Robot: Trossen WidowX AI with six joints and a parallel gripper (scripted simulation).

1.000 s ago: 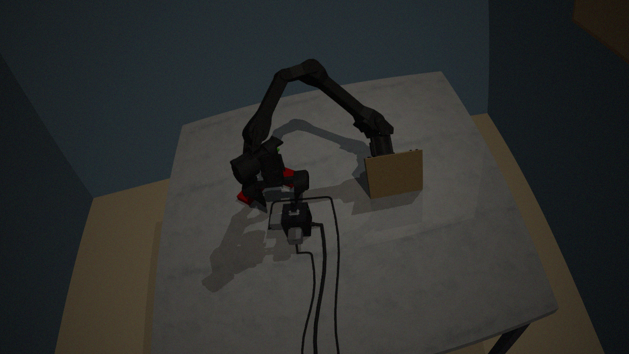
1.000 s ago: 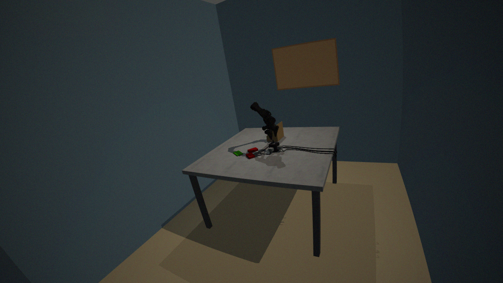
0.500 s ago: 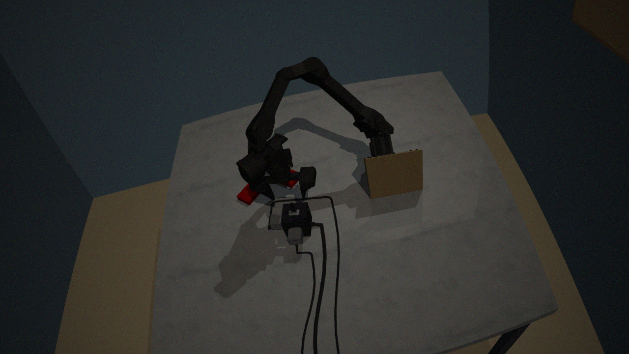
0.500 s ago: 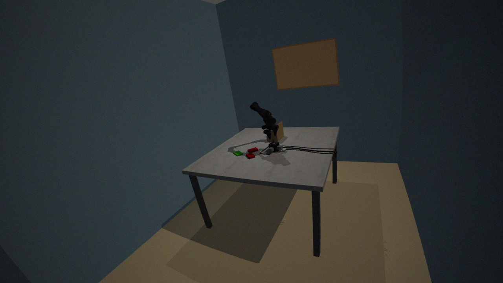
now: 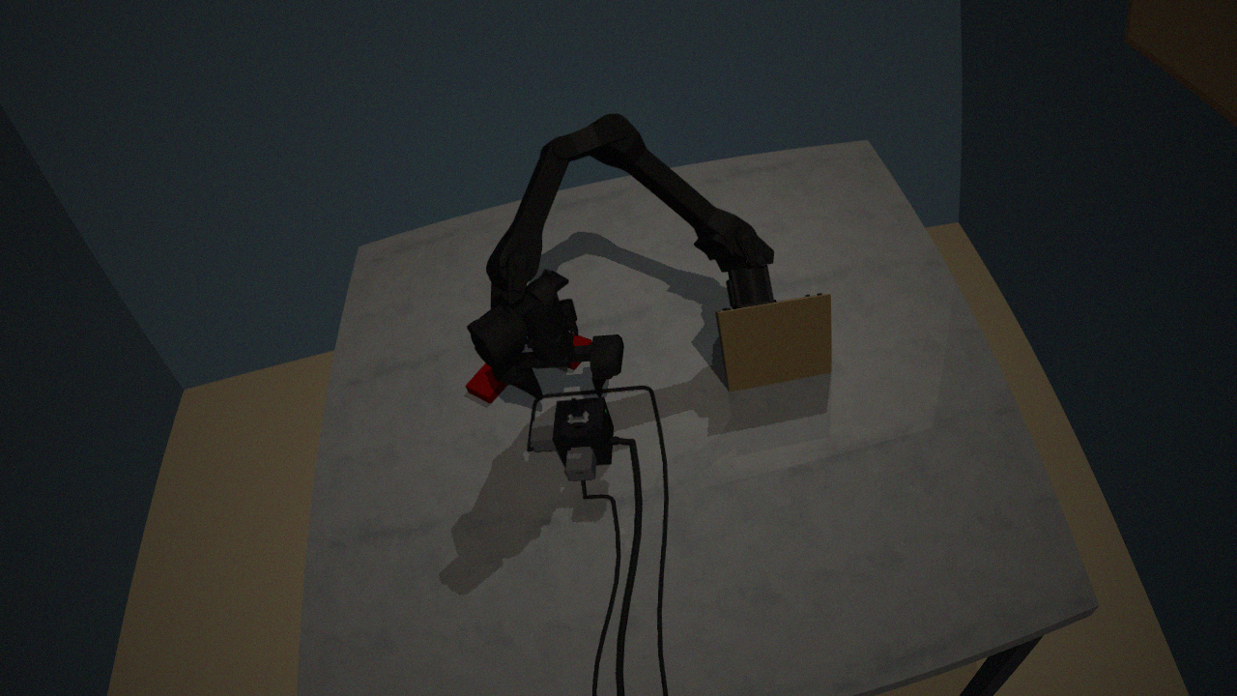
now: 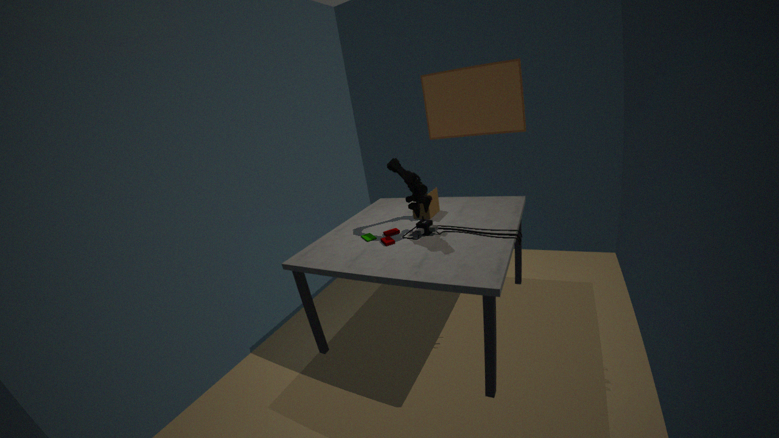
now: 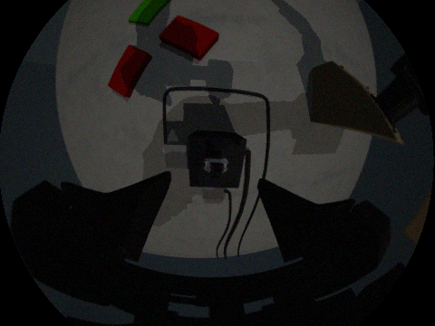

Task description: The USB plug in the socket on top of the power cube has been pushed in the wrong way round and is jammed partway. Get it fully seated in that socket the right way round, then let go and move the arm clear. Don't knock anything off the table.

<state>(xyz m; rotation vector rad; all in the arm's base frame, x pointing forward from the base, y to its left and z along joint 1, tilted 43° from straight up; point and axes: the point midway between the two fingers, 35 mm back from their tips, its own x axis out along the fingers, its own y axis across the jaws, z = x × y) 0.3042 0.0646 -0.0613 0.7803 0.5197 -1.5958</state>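
Right now the USB plug is 3 cm below my gripper tip. The rest, counted from my gripper tip: green block 36 cm to the right, 12 cm below, 11 cm ahead; socket 5 cm below, 1 cm to the left.
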